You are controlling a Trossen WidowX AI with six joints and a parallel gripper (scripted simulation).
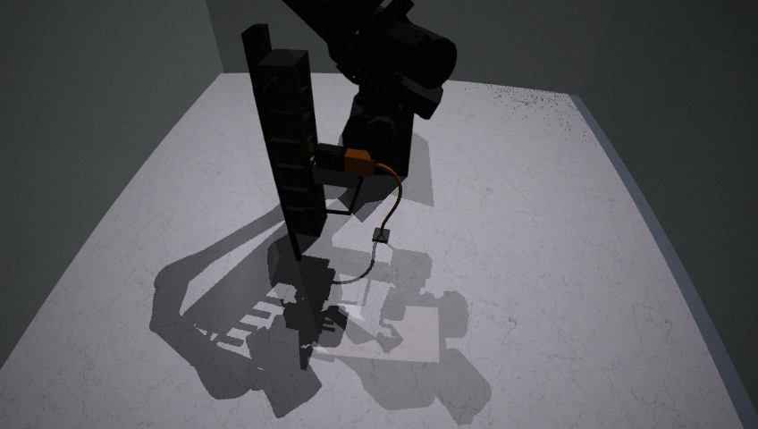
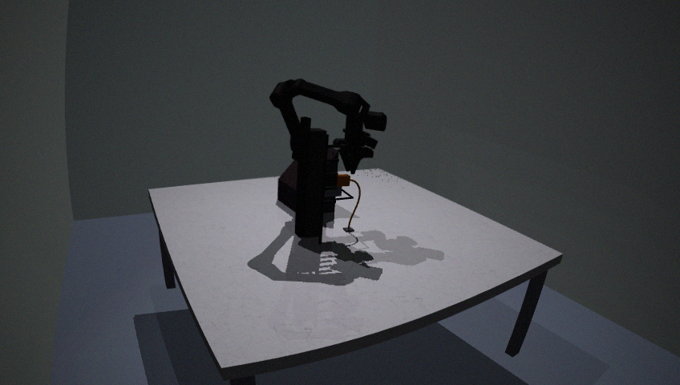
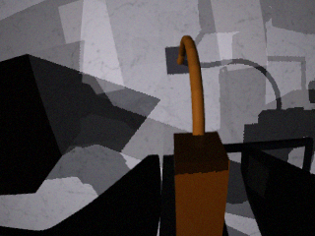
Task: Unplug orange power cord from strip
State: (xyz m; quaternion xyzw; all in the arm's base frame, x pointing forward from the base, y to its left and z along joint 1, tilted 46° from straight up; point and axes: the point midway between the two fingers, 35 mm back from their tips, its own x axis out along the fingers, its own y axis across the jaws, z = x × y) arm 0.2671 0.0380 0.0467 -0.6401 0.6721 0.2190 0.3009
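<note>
My gripper tip is 50 mm to the left of the orange plug and 10 mm above it.
</note>
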